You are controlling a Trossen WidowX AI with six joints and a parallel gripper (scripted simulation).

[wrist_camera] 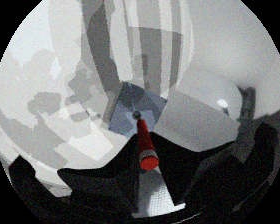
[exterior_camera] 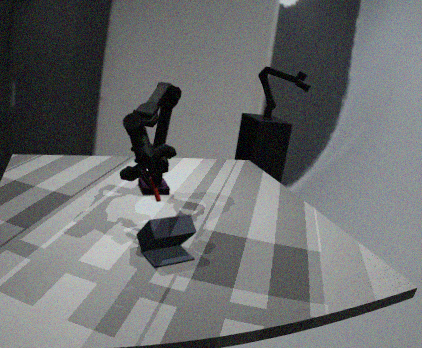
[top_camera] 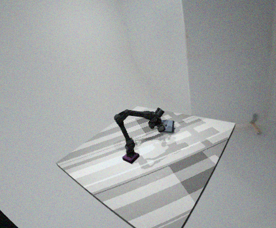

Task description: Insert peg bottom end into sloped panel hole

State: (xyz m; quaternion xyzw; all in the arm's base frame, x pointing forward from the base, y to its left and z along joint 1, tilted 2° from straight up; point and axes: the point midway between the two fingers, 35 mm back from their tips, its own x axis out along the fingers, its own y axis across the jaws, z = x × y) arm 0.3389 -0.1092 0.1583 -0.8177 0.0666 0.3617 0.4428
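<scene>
The sloped grey panel is 100 mm ahead of my gripper tip, 10 mm to the left of it and 90 mm below it. Round my gripper tip: red peg 10 mm behind, 10 mm above.
</scene>
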